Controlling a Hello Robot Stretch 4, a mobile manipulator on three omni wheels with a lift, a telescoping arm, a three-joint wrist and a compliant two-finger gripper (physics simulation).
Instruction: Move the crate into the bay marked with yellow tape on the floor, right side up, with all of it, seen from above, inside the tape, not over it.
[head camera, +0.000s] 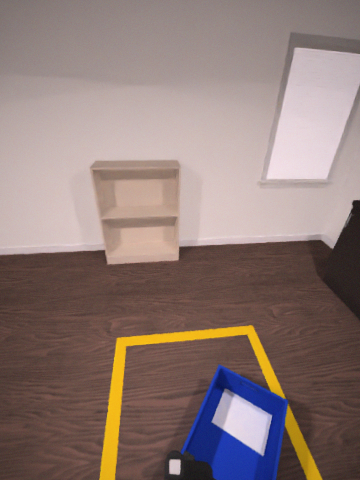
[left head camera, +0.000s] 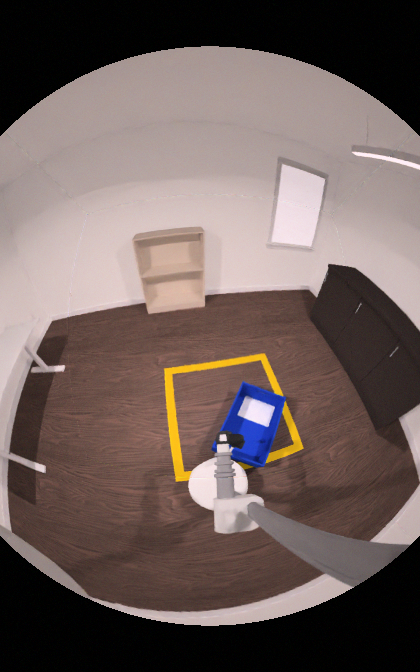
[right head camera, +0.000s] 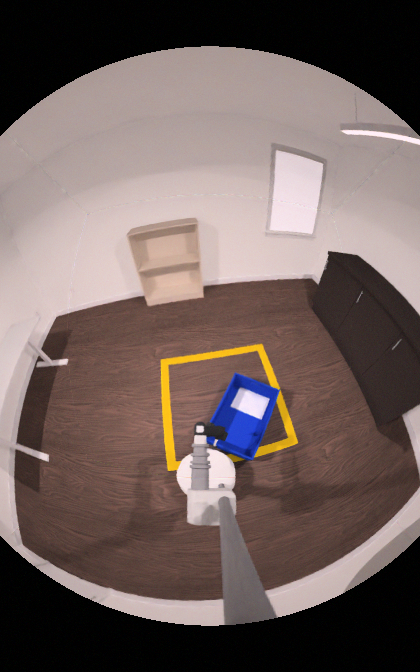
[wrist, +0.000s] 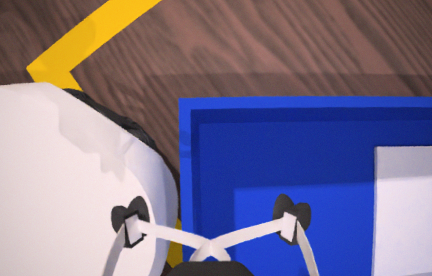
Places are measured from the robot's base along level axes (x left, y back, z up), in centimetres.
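Where they show: gripper, fingertip midpoint: (left head camera: 230, 446) (wrist: 211, 211).
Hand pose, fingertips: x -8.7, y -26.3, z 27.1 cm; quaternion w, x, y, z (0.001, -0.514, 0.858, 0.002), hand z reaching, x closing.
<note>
Things, the pixels of their top centre, and the offset from my fingertips.
- blue crate at its top centre: (wrist: 409, 246) (head camera: 235, 438) (left head camera: 252, 421) dx -19.3, dy -19.5, dz -7.9 cm
- white flat item at its top centre: (wrist: 420, 215) (head camera: 242, 418) (left head camera: 256, 410) dx -29.2, dy -34.3, dz -27.0 cm
The blue crate (head camera: 225, 457) (left head camera: 250, 430) (right head camera: 242, 425) (wrist: 300, 150) is right side up and turned askew to the yellow tape (head camera: 115, 400) (left head camera: 172, 420) (right head camera: 166, 415) (wrist: 85, 35). Its far right corner overlaps the right strip in the head and left head views, and its near end covers part of the near strip in both side head views. My gripper (left head camera: 232, 440) (right head camera: 214, 431) (wrist: 211, 211) is open above the crate's near end wall. In the wrist view one fingertip shows over the white base, the other over the crate's inside. The gripper hides part of the wall.
A white flat item (head camera: 243, 422) (left head camera: 256, 411) (right head camera: 251, 403) (wrist: 405, 210) lies in the crate. My white base (left head camera: 205, 482) (right head camera: 190, 472) (wrist: 65, 175) is close to the near wall. A beige shelf unit (head camera: 140, 217) stands at the back wall, a dark cabinet (left head camera: 350, 320) at the right.
</note>
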